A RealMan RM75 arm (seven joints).
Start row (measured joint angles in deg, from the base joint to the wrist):
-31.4, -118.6, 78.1, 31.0, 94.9, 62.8, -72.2
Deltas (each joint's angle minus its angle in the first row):
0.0, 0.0, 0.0, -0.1, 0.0, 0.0, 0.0
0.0, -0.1, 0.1, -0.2, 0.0, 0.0, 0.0
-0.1, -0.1, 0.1, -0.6, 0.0, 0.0, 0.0
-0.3, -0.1, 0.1, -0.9, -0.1, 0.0, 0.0
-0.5, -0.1, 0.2, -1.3, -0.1, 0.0, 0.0
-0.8, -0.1, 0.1, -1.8, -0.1, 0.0, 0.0
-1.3, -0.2, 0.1, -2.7, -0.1, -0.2, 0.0
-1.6, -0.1, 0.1, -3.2, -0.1, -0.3, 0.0
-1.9, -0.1, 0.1, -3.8, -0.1, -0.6, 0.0
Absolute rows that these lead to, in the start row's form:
-31.4, -118.6, 78.1, 30.9, 94.9, 62.8, -72.2
-31.4, -118.7, 78.2, 30.8, 94.9, 62.8, -72.2
-31.5, -118.7, 78.2, 30.4, 94.9, 62.8, -72.2
-31.7, -118.7, 78.2, 30.1, 94.8, 62.8, -72.2
-31.9, -118.7, 78.3, 29.7, 94.8, 62.8, -72.2
-32.2, -118.7, 78.2, 29.2, 94.8, 62.8, -72.2
-32.7, -118.8, 78.2, 28.3, 94.8, 62.6, -72.2
-33.0, -118.7, 78.2, 27.8, 94.8, 62.5, -72.2
-33.3, -118.7, 78.2, 27.2, 94.8, 62.2, -72.2

